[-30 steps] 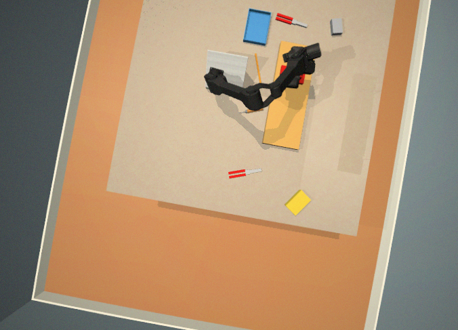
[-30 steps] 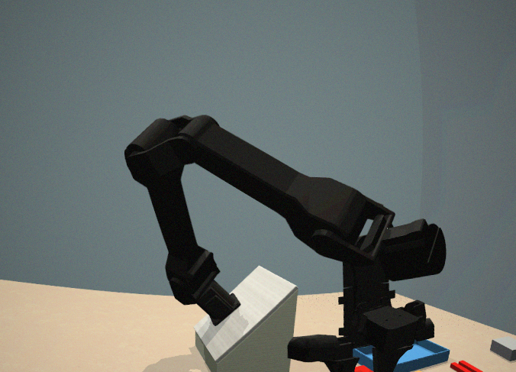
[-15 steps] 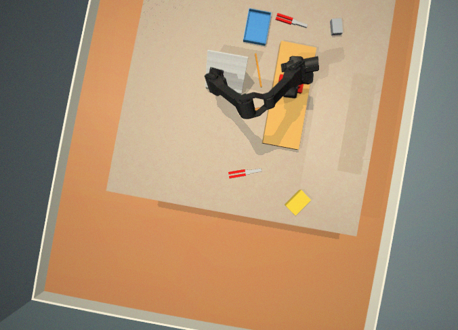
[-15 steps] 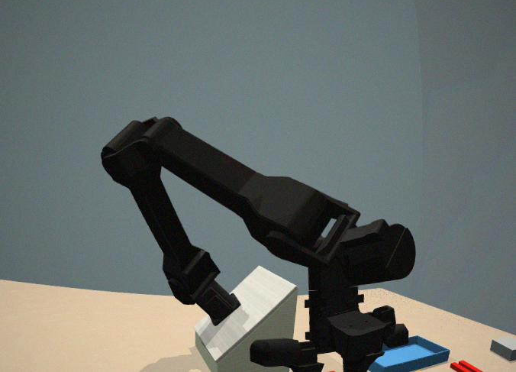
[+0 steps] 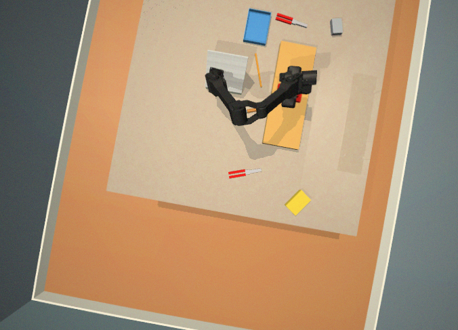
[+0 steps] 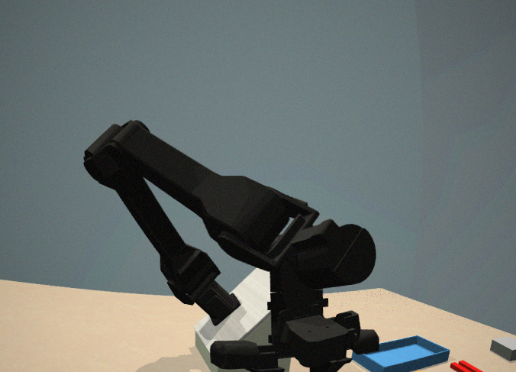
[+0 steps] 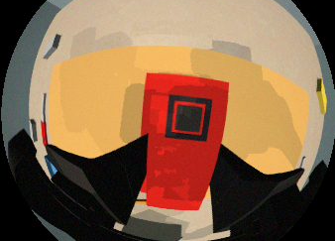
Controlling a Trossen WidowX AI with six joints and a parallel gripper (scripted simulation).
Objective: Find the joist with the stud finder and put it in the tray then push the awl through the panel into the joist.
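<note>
The blue tray lies 240 mm behind my gripper tip, 300 mm to the left of it and 50 mm below it. From my gripper tip the other things lie so: red stud finder (10 mm ahead, 20 mm above); awl (180 mm behind, 130 mm to the right, 60 mm below); thin orange stick (180 mm behind, 90 mm to the left, 60 mm below).
</note>
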